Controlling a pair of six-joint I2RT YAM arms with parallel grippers.
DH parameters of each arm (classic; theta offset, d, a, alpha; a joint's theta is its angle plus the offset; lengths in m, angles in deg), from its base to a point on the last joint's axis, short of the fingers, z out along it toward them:
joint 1: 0 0.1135 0.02 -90
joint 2: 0 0 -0.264 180
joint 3: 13.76 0 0.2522 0
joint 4: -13.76 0 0.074 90
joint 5: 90 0 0 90
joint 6: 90 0.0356 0 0
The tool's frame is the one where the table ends.
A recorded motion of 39 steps. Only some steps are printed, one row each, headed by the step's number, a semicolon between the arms.
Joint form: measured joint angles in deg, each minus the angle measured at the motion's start. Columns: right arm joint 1, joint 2, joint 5, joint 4, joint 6, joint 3; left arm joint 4, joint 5, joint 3, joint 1, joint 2, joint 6.
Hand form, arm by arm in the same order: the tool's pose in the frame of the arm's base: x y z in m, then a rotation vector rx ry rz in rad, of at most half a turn. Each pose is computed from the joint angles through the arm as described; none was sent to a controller.
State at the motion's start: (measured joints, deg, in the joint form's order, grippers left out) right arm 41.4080 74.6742 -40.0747 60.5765 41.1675 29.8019; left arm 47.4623 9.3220 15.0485 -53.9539 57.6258 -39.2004
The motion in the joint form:
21: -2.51 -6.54 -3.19 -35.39 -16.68 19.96; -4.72 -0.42 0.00 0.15 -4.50 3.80
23: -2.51 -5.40 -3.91 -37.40 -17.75 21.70; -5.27 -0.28 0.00 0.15 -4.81 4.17
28: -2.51 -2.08 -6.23 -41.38 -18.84 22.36; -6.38 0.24 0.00 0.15 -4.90 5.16
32: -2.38 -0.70 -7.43 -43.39 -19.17 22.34; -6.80 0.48 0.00 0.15 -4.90 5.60
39: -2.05 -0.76 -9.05 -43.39 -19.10 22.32; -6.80 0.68 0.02 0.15 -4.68 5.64
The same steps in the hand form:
21: 0.1966 0.1900 0.3501 -0.8627 1.4199 1.4097; 0.1138 -0.1648 0.2297 0.4002 1.6015 -1.3442
23: 0.2003 0.1934 0.3522 -0.8838 1.4324 1.4065; 0.1134 -0.1644 0.2296 0.4078 1.6034 -1.3395
28: 0.2096 0.2022 0.3340 -0.9235 1.5374 1.4334; 0.1131 -0.1645 0.2278 0.4314 1.6152 -1.3263
32: 0.2123 0.2059 0.3239 -0.9421 1.5930 1.4530; 0.1130 -0.1646 0.2270 0.4420 1.6197 -1.3208
39: 0.2099 0.2070 0.3241 -0.9708 1.5836 1.4791; 0.1131 -0.1651 0.2264 0.4462 1.6231 -1.3214

